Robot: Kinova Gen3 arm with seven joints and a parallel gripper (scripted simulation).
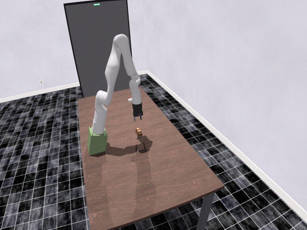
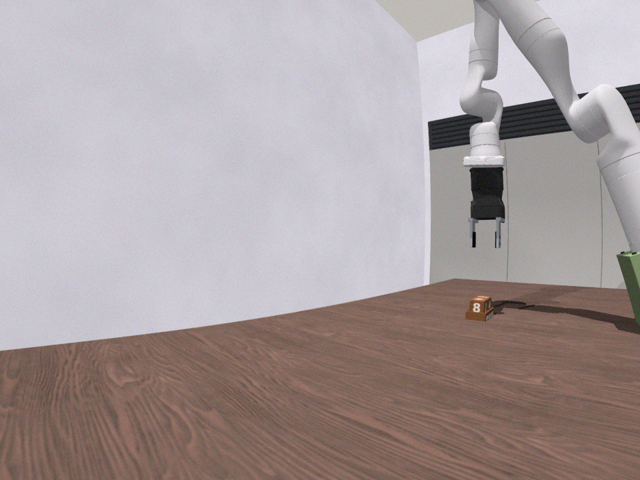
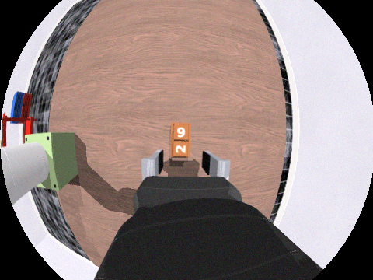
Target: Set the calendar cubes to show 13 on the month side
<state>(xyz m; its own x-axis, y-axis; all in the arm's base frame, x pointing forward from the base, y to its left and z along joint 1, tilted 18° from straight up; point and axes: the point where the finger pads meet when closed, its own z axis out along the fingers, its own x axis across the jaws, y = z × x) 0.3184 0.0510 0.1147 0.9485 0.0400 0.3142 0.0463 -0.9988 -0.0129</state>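
Right now the brown number cube is 140 mm below my hand. From my hand the other things lie so: calendar tray (20 mm to the left, 160 mm below).
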